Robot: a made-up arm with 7 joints. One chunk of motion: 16 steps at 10 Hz.
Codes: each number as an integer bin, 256 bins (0 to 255) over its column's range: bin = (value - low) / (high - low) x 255, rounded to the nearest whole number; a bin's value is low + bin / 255 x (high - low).
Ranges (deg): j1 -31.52..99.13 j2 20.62..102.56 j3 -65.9..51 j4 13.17..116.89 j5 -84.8..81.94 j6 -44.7..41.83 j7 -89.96..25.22
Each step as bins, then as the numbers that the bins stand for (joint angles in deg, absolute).
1 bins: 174 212 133 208 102 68 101
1 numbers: 57.63 88.74 -4.93 97.77 -18.10 -21.63 -44.34
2 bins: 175 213 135 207 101 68 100
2 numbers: 58.14 89.06 -4.01 97.37 -18.76 -21.63 -44.79
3 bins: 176 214 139 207 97 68 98
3 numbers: 58.65 89.39 -2.18 97.37 -21.37 -21.63 -45.69
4 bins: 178 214 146 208 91 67 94
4 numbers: 59.68 89.39 1.03 97.77 -25.30 -21.96 -47.50
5 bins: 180 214 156 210 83 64 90
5 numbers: 60.70 89.39 5.62 98.59 -30.53 -22.98 -49.31
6 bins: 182 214 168 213 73 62 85
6 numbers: 61.73 89.39 11.12 99.81 -37.07 -23.66 -51.57
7 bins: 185 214 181 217 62 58 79
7 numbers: 63.27 89.39 17.08 101.43 -44.26 -25.02 -54.28
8 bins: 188 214 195 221 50 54 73
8 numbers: 64.80 89.39 23.49 103.06 -52.11 -26.38 -56.99
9 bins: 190 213 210 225 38 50 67
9 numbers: 65.83 89.06 30.37 104.69 -59.95 -27.73 -59.70
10 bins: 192 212 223 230 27 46 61
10 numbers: 66.85 88.74 36.33 106.72 -67.15 -29.09 -62.41
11 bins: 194 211 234 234 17 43 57
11 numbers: 67.88 88.42 41.37 108.35 -73.68 -30.11 -64.21
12 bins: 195 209 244 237 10 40 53
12 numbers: 68.39 87.78 45.96 109.57 -78.26 -31.13 -66.02
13 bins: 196 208 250 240 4 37 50
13 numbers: 68.90 87.46 48.71 110.79 -82.18 -32.14 -67.38
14 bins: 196 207 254 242 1 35 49
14 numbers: 68.90 87.14 50.54 111.60 -84.15 -32.82 -67.83
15 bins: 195 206 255 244 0 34 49
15 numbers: 68.39 86.81 51.00 112.42 -84.80 -33.16 -67.83
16 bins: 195 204 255 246 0 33 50
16 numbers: 68.39 86.17 51.00 113.23 -84.80 -33.50 -67.38
